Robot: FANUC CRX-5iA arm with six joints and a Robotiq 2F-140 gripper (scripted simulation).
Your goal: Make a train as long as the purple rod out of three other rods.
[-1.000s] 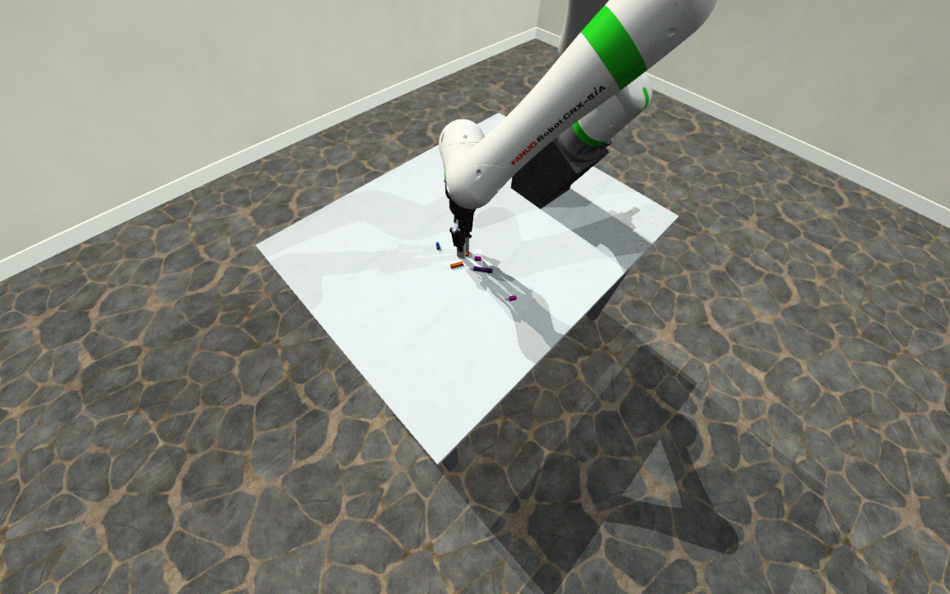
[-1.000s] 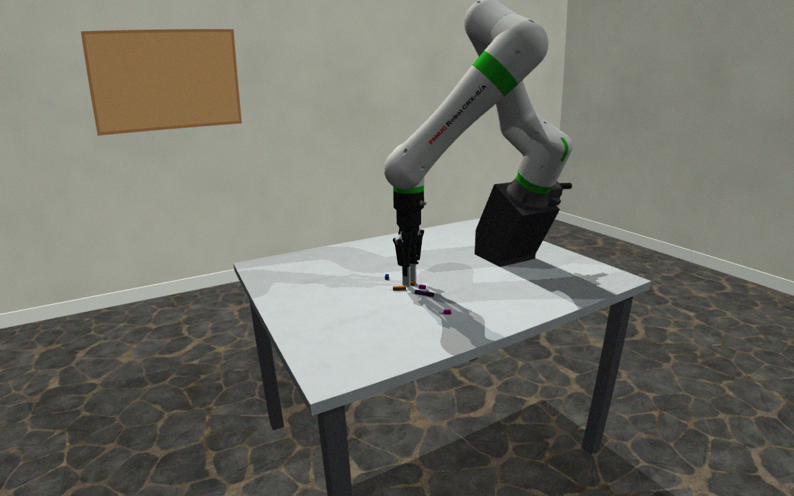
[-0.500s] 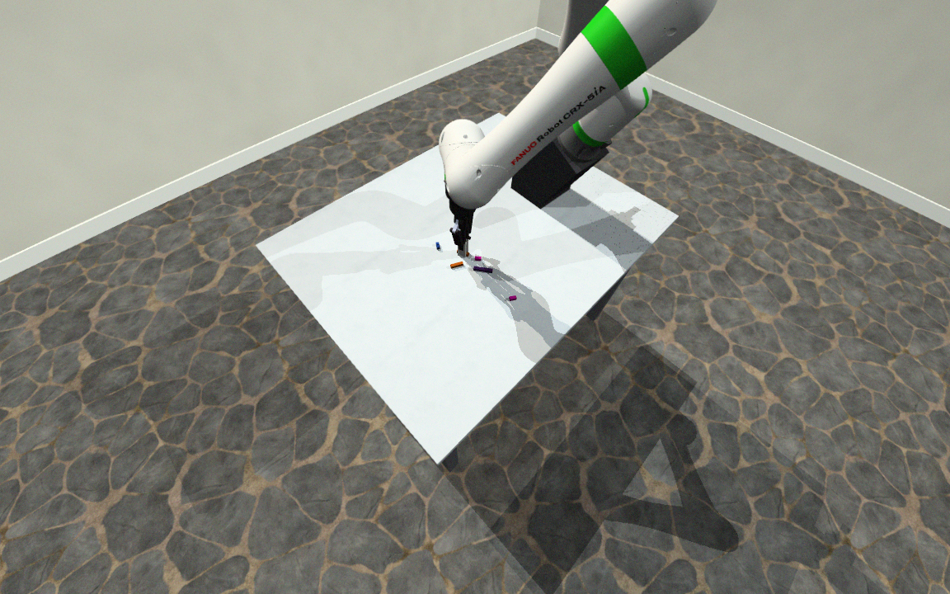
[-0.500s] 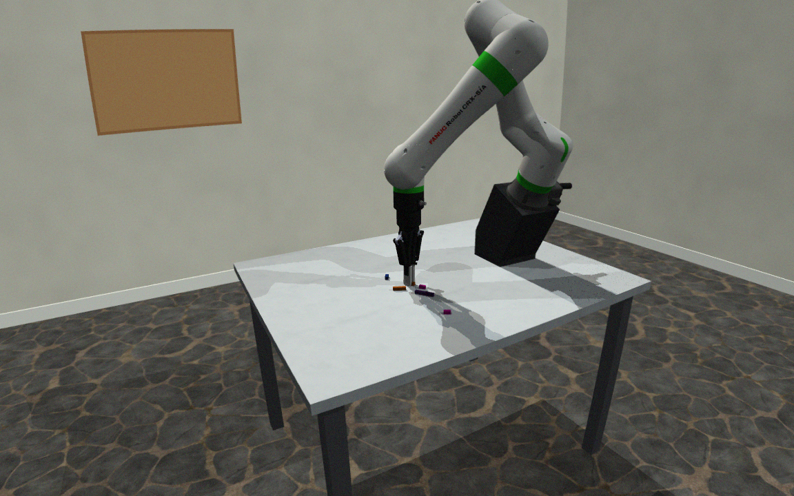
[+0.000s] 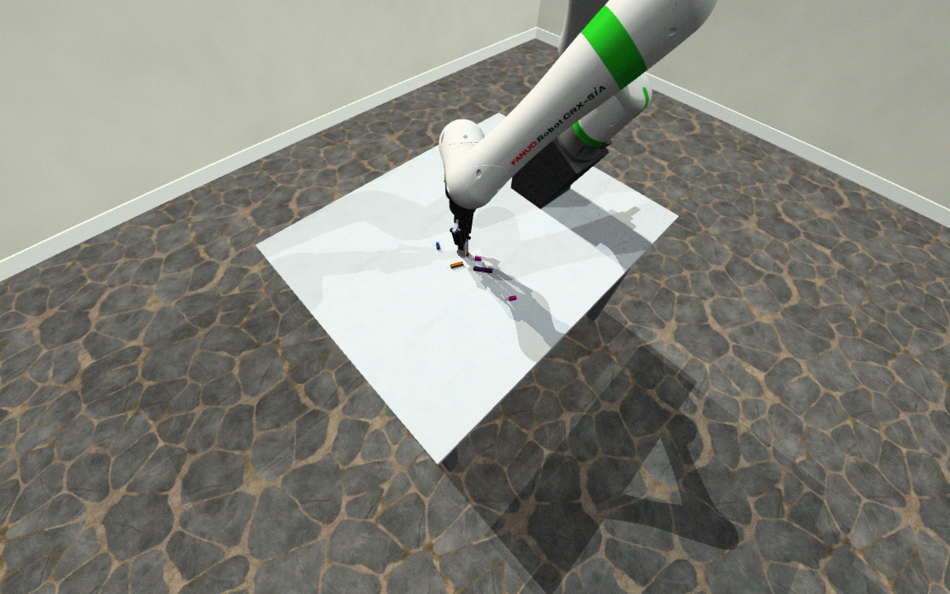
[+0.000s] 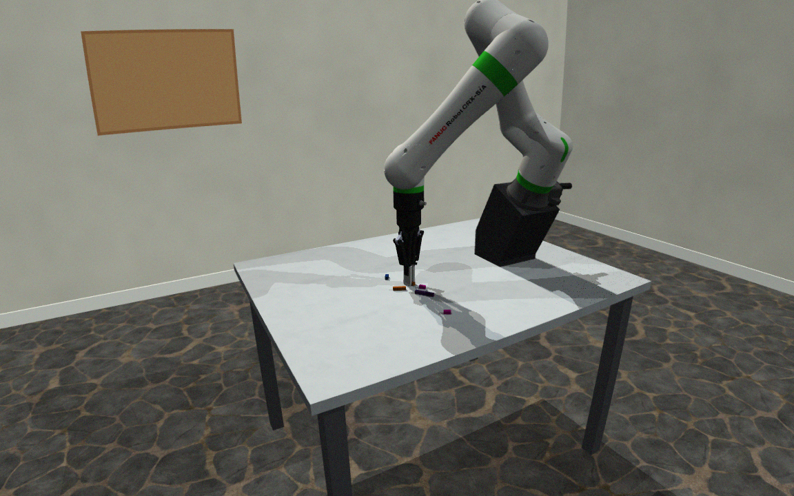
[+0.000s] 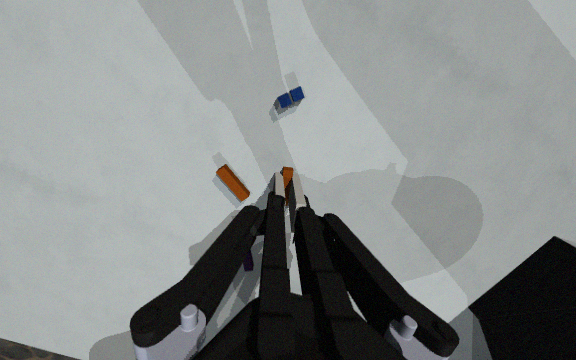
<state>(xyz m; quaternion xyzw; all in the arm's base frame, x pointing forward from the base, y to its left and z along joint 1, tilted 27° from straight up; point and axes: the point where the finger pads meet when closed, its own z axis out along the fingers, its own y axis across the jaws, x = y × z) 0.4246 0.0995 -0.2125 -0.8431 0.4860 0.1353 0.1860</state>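
The purple rod is 10 mm behind my hand, 90 mm to the left of it and 30 mm below it.
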